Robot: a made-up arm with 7 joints.
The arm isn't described. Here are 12 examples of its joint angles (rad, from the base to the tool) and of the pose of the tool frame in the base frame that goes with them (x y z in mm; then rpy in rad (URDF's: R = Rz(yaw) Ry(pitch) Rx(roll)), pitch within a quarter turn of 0, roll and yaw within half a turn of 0).
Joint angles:
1: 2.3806 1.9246 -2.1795 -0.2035 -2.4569 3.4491 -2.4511
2: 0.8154 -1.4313 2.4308 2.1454 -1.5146 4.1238 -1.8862
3: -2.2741 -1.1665 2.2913 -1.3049 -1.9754 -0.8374 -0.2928
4: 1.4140 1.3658 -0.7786 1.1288 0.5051 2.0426 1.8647
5: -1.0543 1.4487 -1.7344 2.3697 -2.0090 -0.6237 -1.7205
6: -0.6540 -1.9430 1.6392 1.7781 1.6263 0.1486 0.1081
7: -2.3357 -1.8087 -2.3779 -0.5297 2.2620 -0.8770 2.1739
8: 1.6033 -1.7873 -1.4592 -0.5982 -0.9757 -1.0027 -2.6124
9: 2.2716 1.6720 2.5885 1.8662 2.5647 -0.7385 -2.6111
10: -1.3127 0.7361 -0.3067 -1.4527 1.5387 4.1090 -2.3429
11: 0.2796 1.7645 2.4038 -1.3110 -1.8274 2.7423 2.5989
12: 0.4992 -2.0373 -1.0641 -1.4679 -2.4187 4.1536 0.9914
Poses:
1: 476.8 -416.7 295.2 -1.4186 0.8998 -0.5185
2: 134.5 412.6 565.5 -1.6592 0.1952 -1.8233
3: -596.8 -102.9 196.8 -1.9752 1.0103 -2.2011
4: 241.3 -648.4 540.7 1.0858 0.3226 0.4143
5: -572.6 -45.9 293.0 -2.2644 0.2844 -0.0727
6: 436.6 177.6 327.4 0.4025 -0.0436 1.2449
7: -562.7 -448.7 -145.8 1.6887 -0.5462 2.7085
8: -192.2 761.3 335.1 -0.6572 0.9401 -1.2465
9: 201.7 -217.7 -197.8 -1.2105 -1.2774 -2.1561
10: 8.4 526.5 661.2 -0.5638 1.1803 -2.8935
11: -275.5 -419.7 320.2 2.5354 -1.0319 -0.8903
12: 154.0 293.2 264.0 -2.4956 -0.0817 -2.6263
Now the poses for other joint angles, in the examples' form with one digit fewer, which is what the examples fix.
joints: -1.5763 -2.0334 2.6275 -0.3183 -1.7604 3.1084 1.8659
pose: -237 -471 -22 -0.771 0.753 2.617
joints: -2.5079 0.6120 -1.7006 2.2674 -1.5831 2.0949 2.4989
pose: -171 391 711 -1.804 0.275 1.310
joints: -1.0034 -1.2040 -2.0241 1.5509 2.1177 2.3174 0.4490
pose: -149 -360 541 -0.816 0.222 1.359
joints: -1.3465 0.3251 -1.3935 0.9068 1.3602 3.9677 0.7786
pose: -312 -70 833 -2.623 0.856 -1.415
